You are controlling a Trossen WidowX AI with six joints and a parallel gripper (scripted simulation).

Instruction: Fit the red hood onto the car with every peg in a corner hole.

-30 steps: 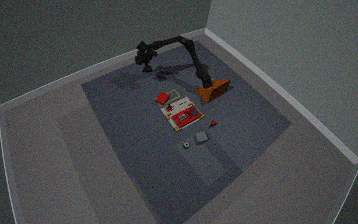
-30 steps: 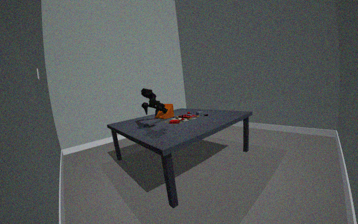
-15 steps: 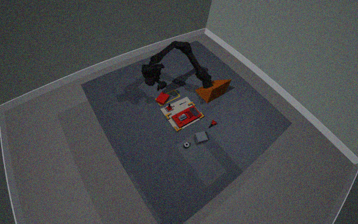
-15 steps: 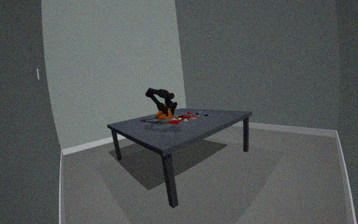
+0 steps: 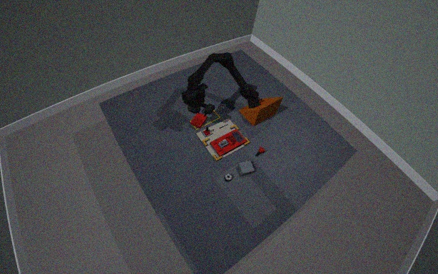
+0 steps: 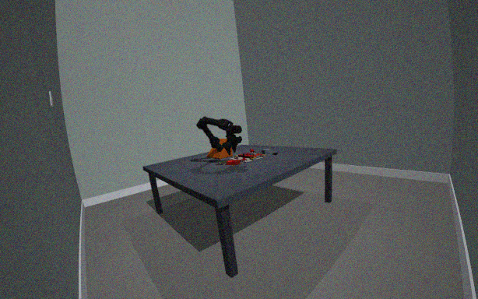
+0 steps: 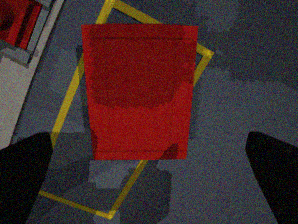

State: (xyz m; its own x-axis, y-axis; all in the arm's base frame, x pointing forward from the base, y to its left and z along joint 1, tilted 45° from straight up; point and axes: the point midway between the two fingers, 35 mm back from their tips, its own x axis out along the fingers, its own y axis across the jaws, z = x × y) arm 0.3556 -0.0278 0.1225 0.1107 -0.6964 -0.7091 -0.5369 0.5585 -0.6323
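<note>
My gripper tip is 60 mm above the red hood. The rest, counted from my gripper tip: grey engine block 240 mm to the left, 60 mm below, 50 mm behind.
</note>
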